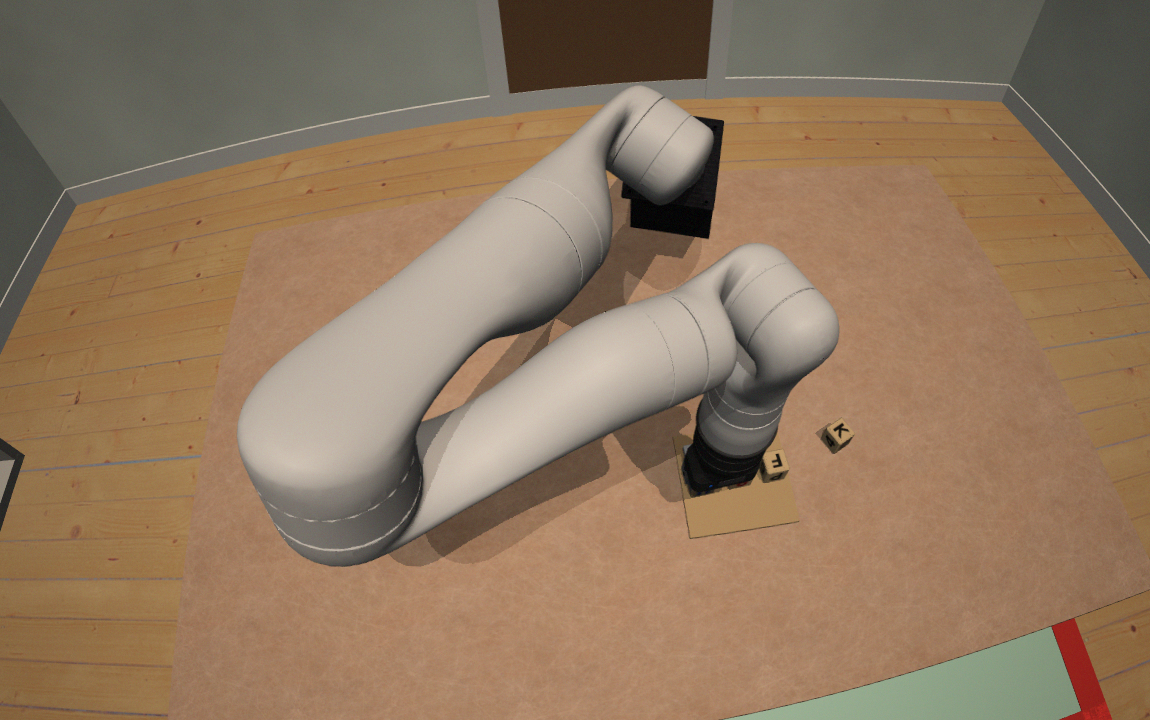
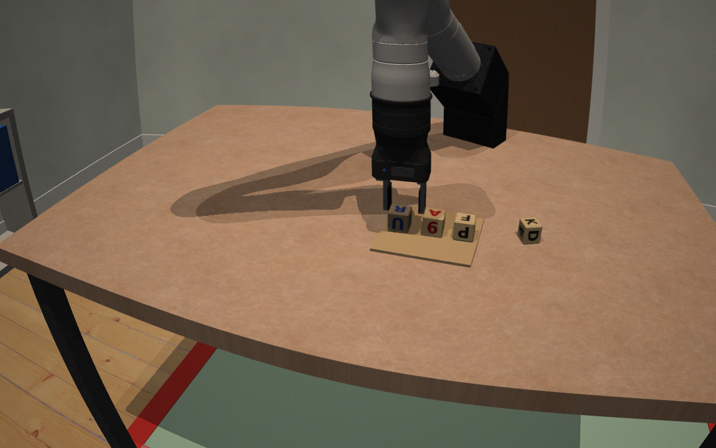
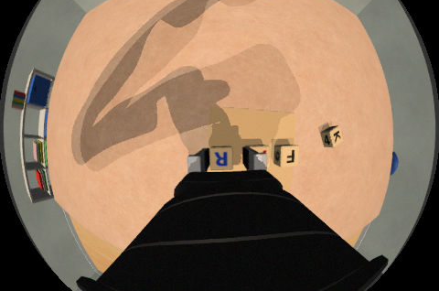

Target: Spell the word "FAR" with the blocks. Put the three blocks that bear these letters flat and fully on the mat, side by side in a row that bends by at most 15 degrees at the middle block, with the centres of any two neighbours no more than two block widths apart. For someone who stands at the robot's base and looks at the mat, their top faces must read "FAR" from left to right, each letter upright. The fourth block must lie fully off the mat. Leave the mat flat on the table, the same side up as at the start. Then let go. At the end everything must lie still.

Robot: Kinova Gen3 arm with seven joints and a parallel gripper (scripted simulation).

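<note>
Right now my hand is 3 cm above the R block and 1 cm to the left of it. The rest, counted from my hand: F block: 9 cm to the left, 3 cm below; then tan mat: 5 cm below, 4 cm to the left; then K block: 19 cm to the left, 4 cm below, 3 cm behind.
</note>
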